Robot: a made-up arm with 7 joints.
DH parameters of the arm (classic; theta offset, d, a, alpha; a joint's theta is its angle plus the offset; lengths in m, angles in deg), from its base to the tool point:
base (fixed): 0 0.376 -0.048 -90
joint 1: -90 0.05 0.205 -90
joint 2: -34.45 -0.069 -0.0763 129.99
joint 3: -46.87 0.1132 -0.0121 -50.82
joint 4: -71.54 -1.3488 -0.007 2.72
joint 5: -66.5 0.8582 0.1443 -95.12
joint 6: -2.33 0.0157 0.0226 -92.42
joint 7: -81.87 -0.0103 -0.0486 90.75
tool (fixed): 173.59 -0.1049 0 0
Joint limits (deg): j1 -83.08..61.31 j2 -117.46..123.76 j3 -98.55..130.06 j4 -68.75..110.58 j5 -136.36..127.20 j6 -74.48..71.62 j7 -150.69..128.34
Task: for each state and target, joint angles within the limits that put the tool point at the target. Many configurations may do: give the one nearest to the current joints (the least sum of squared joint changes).
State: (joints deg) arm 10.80 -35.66 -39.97 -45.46 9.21 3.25 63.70
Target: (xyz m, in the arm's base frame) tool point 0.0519 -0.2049 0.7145
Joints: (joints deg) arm -50.24 -28.91 -69.78 -53.36 2.48 8.16 76.70
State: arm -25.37 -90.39 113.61 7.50 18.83 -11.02 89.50
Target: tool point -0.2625 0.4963 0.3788
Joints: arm -44.64 -100.30 122.55 13.02 20.12 -51.19 110.91
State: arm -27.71 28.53 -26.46 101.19 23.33 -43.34 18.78
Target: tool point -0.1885 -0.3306 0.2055
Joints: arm -28.68 11.86 -36.98 110.58 37.86 -44.15 15.86
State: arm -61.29 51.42 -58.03 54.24 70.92 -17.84 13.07
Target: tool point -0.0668 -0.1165 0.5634
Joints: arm -83.08 17.29 -92.11 96.51 126.28 -53.15 -21.47
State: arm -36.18 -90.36 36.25 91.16 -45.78 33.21 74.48
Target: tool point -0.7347 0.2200 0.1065
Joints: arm -72.55 -108.40 42.59 94.67 -38.75 39.29 48.22
